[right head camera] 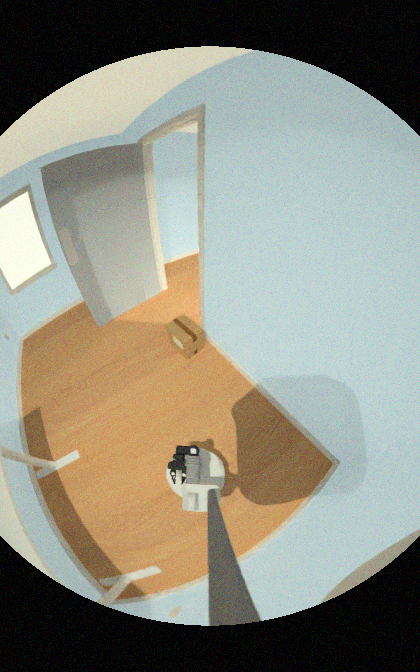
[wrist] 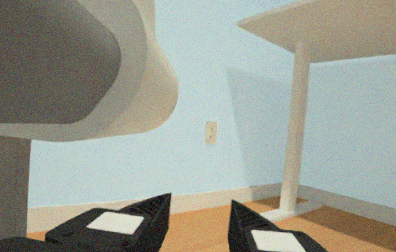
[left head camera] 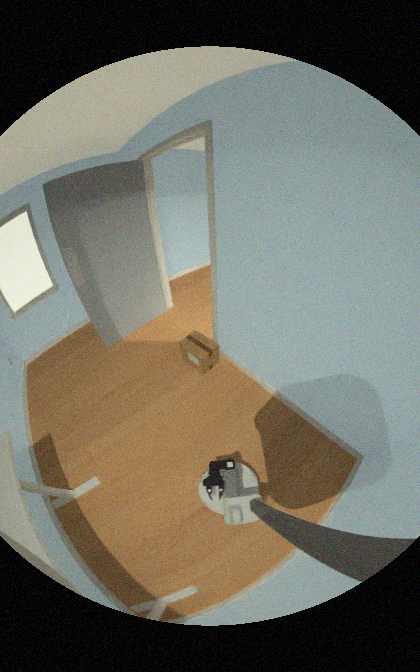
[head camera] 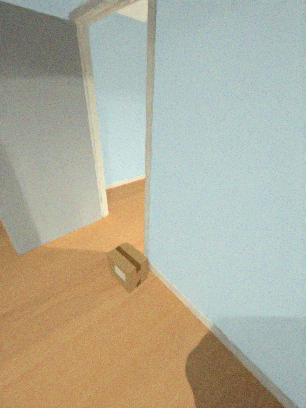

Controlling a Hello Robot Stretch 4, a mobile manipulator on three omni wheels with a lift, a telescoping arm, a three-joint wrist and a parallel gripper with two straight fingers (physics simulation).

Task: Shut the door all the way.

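Places are measured from the robot's base along level axes (x down, y ahead, z right), in metres.
Pixels of known places: gripper, between the fingertips: point(right head camera: 177, 483) point(wrist: 199, 214) point(left head camera: 215, 499).
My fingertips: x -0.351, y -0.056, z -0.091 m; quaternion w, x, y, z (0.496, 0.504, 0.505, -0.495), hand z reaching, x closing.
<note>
Behind a point stands the place of what it marks.
The grey door point(head camera: 47, 130) {x -1.202, y 1.904, z -0.931 m} point(left head camera: 112, 240) {x -1.187, y 1.868, z -0.969 m} point(right head camera: 107, 225) {x -1.150, y 1.859, z -0.978 m} stands open into the room, hung at the left post of the white door frame point(head camera: 150, 100) {x -1.494, y 1.396, z 0.012 m} point(left head camera: 211, 225) {x -1.280, y 1.403, z 0.006 m} point(right head camera: 201, 215) {x -1.245, y 1.392, z 0.015 m}. Wall and floor beyond show through the opening. A pale patch shows near the door's free edge in both side head views. My gripper point(left head camera: 215, 494) {x -0.351, y -0.056, z -0.091 m} point(right head camera: 177, 478) {x -0.351, y -0.056, z -0.091 m} point(wrist: 199, 214) {x -0.351, y -0.056, z -0.091 m} is open, with nothing between its two black fingers. It is far from the door, low over my base in the side head views. The door does not show in the wrist view.
A brown cardboard box point(head camera: 128, 268) {x -0.252, y 1.127, z -0.139 m} point(left head camera: 200, 352) {x -0.251, y 1.144, z -0.142 m} point(right head camera: 185, 336) {x -0.251, y 1.147, z -0.133 m} sits on the floor by the frame's right post. A wall runs right of it to a corner. A window point(left head camera: 25, 262) {x -1.334, y 1.829, z -2.370 m} point(right head camera: 22, 240) {x -1.365, y 1.809, z -2.394 m} is at left. A pale table point(wrist: 325, 32) {x -0.899, y -1.030, z -0.603 m} stands against a wall.
</note>
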